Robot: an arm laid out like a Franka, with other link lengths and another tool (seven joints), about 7 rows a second.
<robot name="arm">
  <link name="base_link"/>
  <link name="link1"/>
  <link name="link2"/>
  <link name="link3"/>
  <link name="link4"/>
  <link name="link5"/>
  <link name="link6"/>
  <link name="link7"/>
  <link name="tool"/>
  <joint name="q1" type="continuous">
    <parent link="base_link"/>
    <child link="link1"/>
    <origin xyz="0 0 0.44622"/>
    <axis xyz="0 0 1"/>
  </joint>
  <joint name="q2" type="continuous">
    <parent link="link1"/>
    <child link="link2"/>
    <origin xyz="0 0 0" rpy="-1.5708 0 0"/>
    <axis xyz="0 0 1"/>
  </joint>
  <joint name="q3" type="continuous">
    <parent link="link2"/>
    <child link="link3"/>
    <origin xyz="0 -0.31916 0" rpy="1.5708 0 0"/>
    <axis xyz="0 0 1"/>
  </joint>
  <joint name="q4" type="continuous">
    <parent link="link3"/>
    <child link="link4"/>
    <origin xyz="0.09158 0 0" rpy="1.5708 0 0"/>
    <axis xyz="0 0 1"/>
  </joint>
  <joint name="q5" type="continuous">
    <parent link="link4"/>
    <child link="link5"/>
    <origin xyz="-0.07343 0.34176 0" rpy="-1.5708 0 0"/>
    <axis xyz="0 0 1"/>
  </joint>
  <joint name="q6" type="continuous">
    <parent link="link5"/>
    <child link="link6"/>
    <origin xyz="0 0 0" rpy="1.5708 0 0"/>
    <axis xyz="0 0 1"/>
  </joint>
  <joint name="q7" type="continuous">
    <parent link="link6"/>
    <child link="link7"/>
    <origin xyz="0.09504 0 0" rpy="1.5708 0 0"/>
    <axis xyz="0 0 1"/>
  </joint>
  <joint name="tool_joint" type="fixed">
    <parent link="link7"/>
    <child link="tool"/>
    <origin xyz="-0.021 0.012 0.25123" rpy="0 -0.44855 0.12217"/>
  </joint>
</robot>
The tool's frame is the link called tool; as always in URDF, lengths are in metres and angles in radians. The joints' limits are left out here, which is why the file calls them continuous.
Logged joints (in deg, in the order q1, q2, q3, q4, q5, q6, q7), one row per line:
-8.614 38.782 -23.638 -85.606 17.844 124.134 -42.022
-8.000 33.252 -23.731 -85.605 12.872 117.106 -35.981
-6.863 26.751 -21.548 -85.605 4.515 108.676 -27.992
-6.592 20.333 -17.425 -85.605 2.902 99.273 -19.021
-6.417 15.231 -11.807 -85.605 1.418 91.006 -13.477
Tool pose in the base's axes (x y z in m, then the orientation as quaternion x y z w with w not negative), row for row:
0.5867 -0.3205 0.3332 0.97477 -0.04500 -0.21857 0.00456
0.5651 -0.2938 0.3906 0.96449 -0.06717 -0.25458 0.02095
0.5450 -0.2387 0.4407 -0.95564 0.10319 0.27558 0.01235
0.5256 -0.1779 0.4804 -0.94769 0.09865 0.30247 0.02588
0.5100 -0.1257 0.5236 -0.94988 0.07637 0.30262 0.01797
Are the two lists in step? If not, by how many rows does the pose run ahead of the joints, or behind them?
The pose runs 1 row ahead of the joints: the pose in row i belongs to the joints in row i + 1.
